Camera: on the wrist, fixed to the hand. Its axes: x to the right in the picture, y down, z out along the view.
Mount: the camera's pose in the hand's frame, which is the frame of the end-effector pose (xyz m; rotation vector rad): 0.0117 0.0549 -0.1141 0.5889 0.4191 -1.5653
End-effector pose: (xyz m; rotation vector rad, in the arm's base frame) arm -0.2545 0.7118 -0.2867 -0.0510 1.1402 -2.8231
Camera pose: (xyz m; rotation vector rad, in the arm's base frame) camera -0.2696 0.7502 -0.4070 0.1921 -0.0015 1.6579
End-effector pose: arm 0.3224 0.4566 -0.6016 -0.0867 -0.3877 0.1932
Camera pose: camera 0.3674 0.5073 -0.7092 0.7434 0.1096 -1.2428
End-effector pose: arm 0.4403 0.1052 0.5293 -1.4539 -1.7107 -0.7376
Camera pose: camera 0.5139 0.0283 0.5988 0.6385 -2.1906 -1.0015
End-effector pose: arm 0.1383 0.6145 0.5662 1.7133 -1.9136 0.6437
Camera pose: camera 0.0879 0.6838 0.6602 2.4333 0.2204 0.7544
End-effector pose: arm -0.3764 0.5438 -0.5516 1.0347 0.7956 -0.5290
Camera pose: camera -0.3670 0.6701 -0.5627 0.8679 1.8616 -1.9981
